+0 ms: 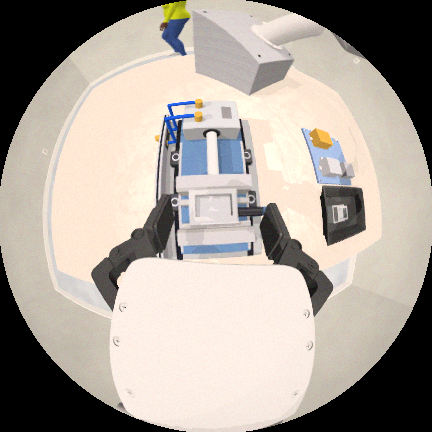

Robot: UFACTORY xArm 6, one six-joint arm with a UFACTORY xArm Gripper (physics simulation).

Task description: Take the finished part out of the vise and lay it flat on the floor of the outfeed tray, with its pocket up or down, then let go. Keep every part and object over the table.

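Places are measured from the arm's base along level axes (x ahead, y left, z up), in millimetres.
Pixels of known places: gripper, between the fingertips: (218,210); arm's base, origin of its link: (266,36).
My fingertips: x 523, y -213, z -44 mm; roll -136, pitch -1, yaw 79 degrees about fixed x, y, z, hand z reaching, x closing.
For each thing: its top centre in the pictures, then the offset to it from my fingertips. "spot": a spot on its surface instead.
- finished part, centre of its top: (213,204) 9 mm back, 2 mm right, 33 mm down
- vise, a spot on its surface: (212,120) spot: 145 mm back, 12 mm left, 52 mm down
- black outfeed tray, a spot on its surface: (327,239) spot: 85 mm ahead, 252 mm left, 107 mm down
- small light grey piece, centre of its top: (342,212) 30 mm ahead, 318 mm left, 101 mm down
- black rod, centre of its top: (250,210) 2 mm ahead, 46 mm left, 52 mm down
- blue plate, centre of its top: (330,156) 138 mm back, 373 mm left, 140 mm down
- orange block, centre of its top: (324,136) 184 mm back, 329 mm left, 104 mm down
- grey block, centre of its top: (334,165) 94 mm back, 327 mm left, 104 mm down
The finished part (214,206), a light grey block with a rectangular pocket facing up, sits between the front and rear jaws of the vise (212,120). The rear jaw (215,182) is close behind it and the front jaw (216,236) close in front; whether either touches it is hard to tell. My gripper (218,210) is open and empty, its fingers wide apart to the left and right of the part. The black outfeed tray (327,239) is at the right, with a small light grey piece (340,213) inside.
A black rod (251,211) sticks out right of the part, near the right finger. Blue hoses (170,119) stand at the vise's back left. A blue plate (312,159) behind the tray carries an orange block (321,139) and a grey block (331,166). A large grey box (240,52) is at the back.
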